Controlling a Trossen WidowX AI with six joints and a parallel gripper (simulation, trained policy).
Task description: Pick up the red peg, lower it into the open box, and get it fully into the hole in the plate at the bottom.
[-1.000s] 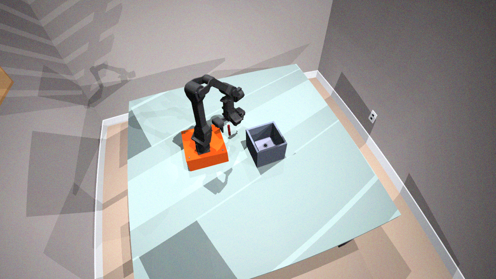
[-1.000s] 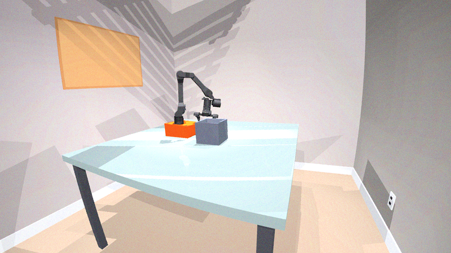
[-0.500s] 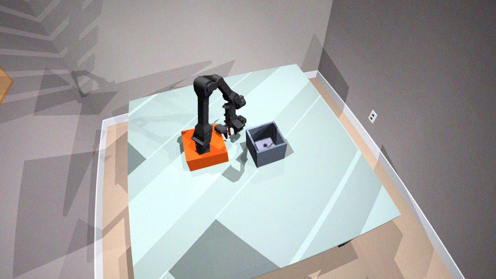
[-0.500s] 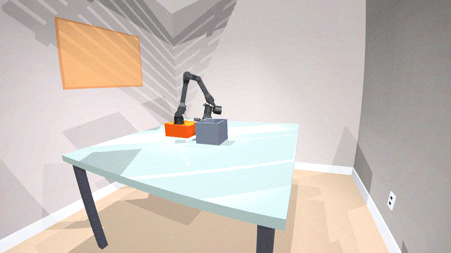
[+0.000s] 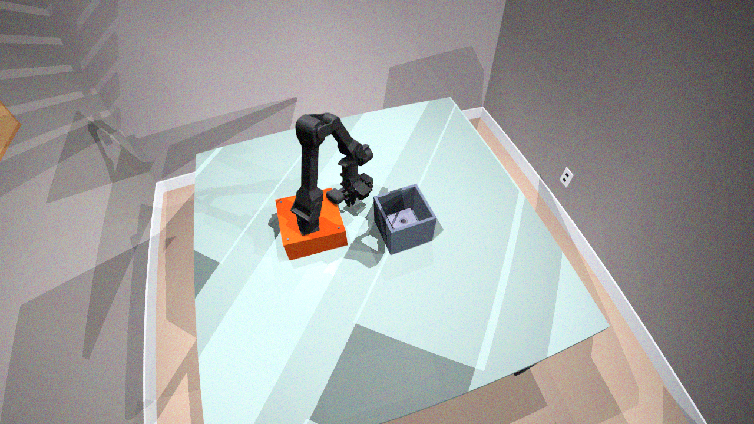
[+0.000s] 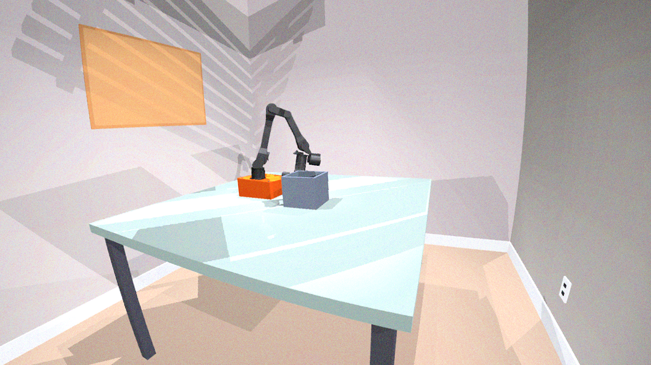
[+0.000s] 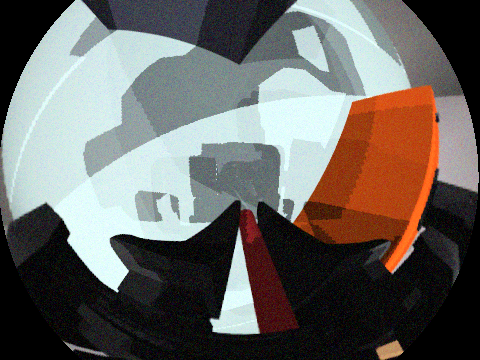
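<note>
Right now my gripper tip is 180 mm to the left of the pale plate, 130 mm short of it and 40 mm below it. Also, from my gripper tip: red peg: 40 mm above, 10 mm to the left.
</note>
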